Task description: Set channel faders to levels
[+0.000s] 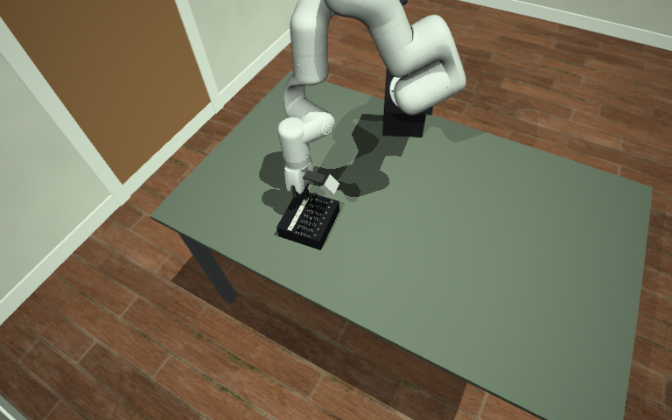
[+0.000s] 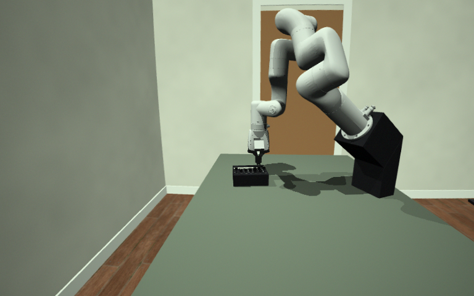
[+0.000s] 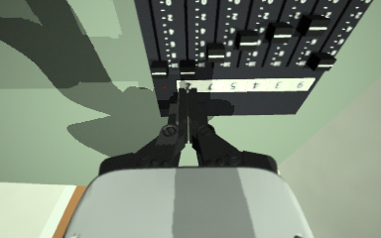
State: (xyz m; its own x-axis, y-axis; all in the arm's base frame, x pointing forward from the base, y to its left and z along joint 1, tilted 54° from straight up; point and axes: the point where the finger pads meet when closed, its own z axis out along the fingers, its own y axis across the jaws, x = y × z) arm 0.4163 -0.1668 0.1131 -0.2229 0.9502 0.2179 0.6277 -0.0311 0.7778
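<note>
Right now the channel 6 cap is 1 cm behind my hand, 2 cm to the left of it and 3 cm below it. The rest, counted from my hand: master cap (3 cm behind, 2 cm to the left, 3 cm below).
</note>
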